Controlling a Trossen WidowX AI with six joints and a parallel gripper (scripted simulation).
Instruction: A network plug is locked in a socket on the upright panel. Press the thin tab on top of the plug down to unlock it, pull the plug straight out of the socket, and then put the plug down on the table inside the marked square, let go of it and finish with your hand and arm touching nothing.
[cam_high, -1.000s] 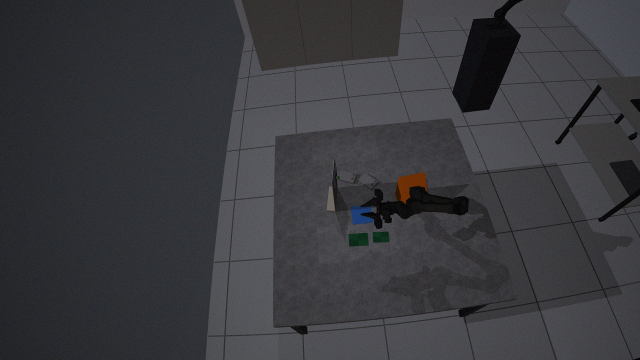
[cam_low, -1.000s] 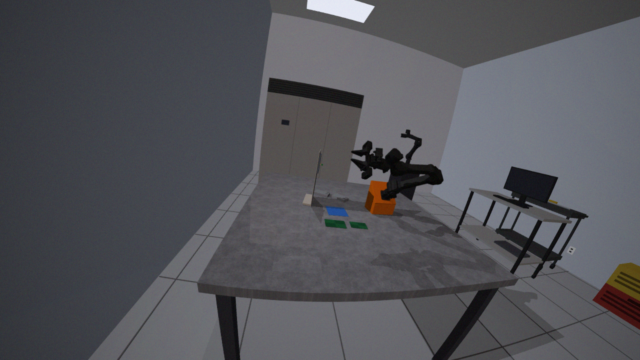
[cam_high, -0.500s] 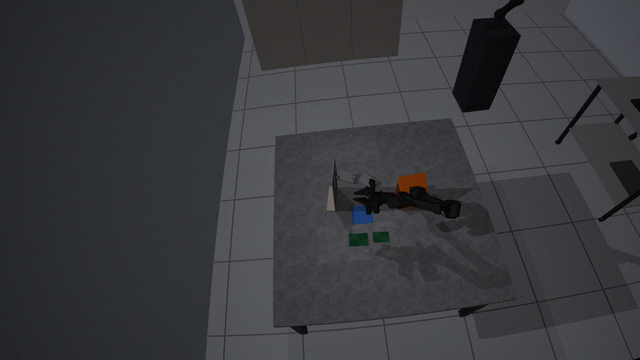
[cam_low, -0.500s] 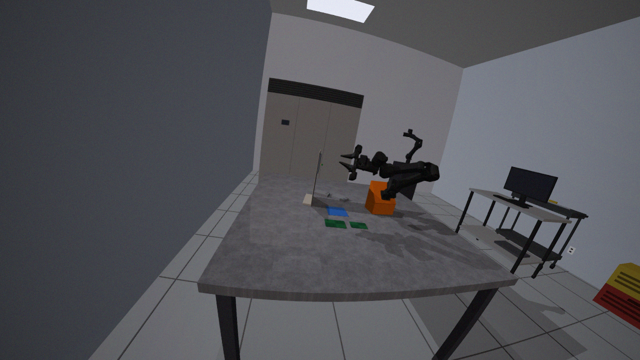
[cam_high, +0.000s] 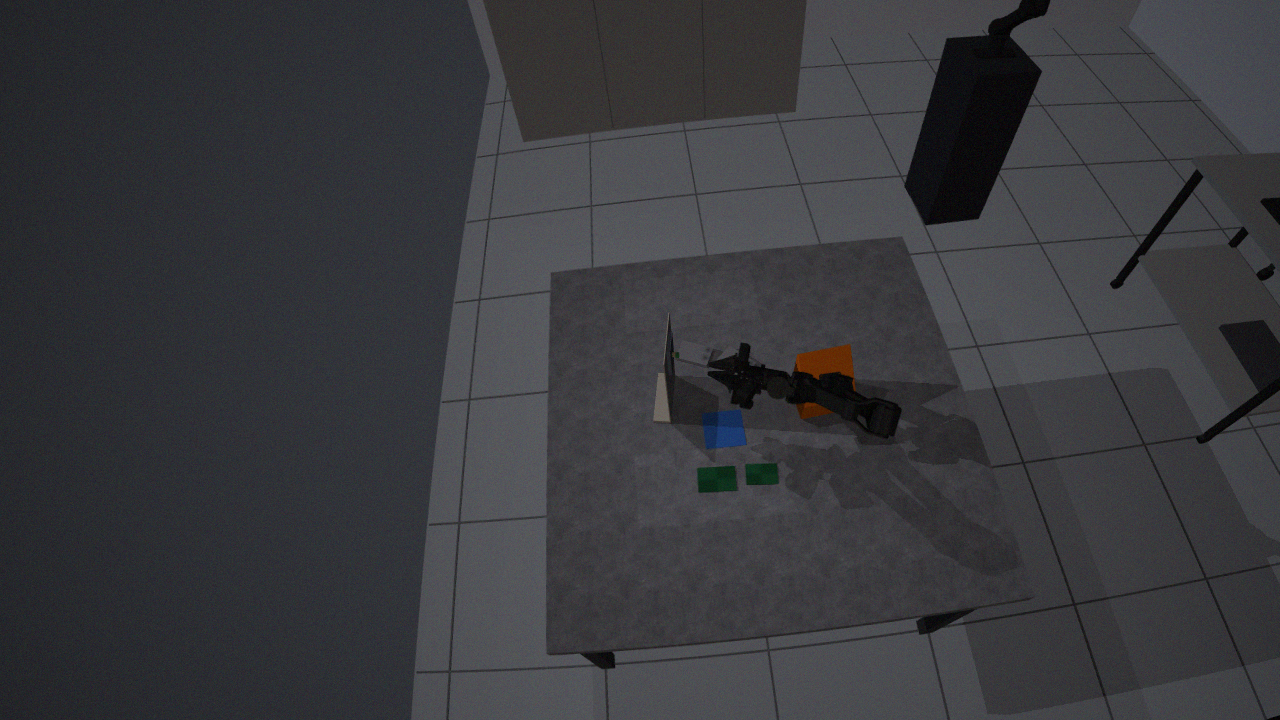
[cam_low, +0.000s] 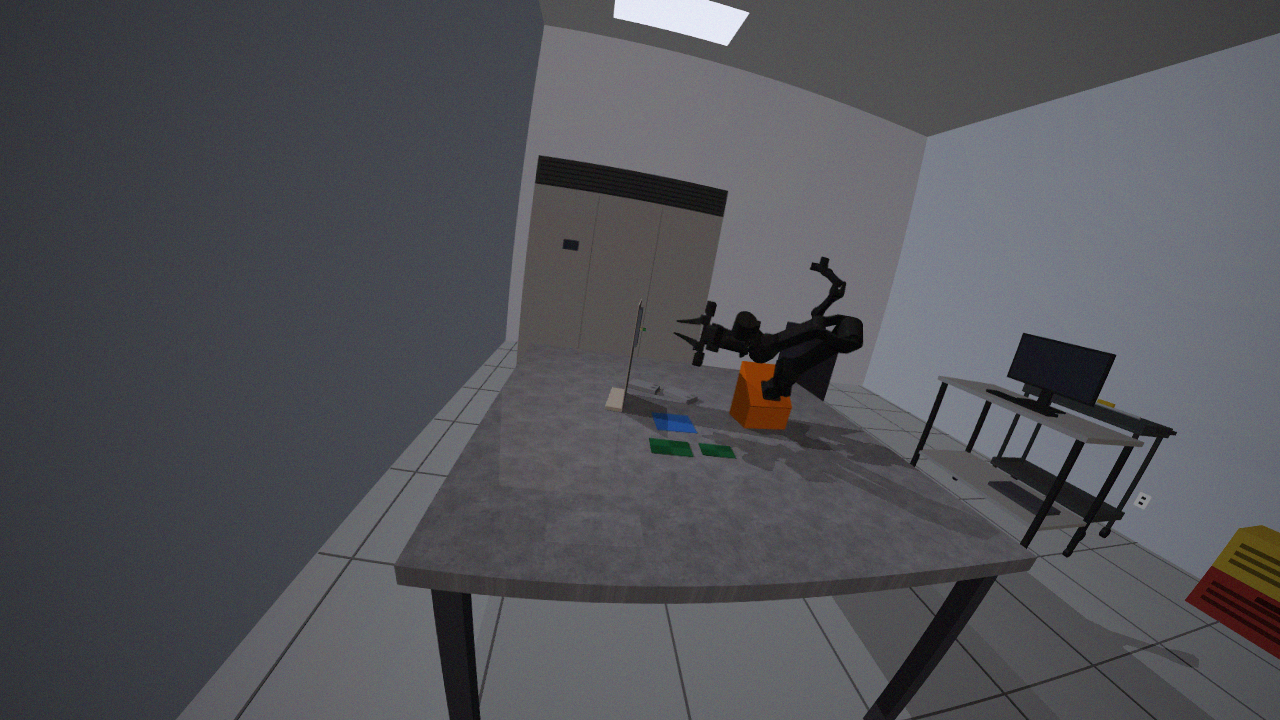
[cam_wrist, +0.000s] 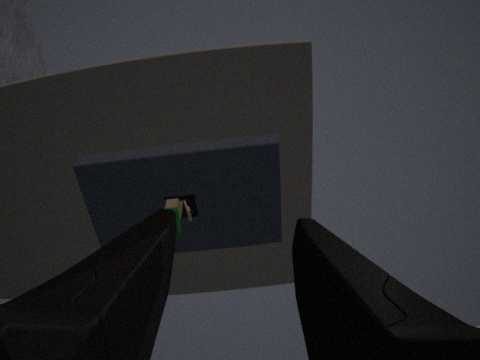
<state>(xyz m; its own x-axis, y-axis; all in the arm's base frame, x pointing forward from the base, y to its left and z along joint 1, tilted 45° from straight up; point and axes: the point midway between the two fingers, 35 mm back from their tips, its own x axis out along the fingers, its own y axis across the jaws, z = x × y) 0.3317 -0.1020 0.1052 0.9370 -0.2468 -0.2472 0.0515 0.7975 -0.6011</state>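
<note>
Right now the network plug is 80 mm ahead of my gripper tip, 80 mm to the right of it and 30 mm below it. Round my gripper tip: pale tab 90 mm ahead, 80 mm to the right, 30 mm below; upright panel 100 mm ahead, 90 mm to the right, 130 mm below; blue marked square 40 mm behind, 40 mm to the left, 280 mm below.
</note>
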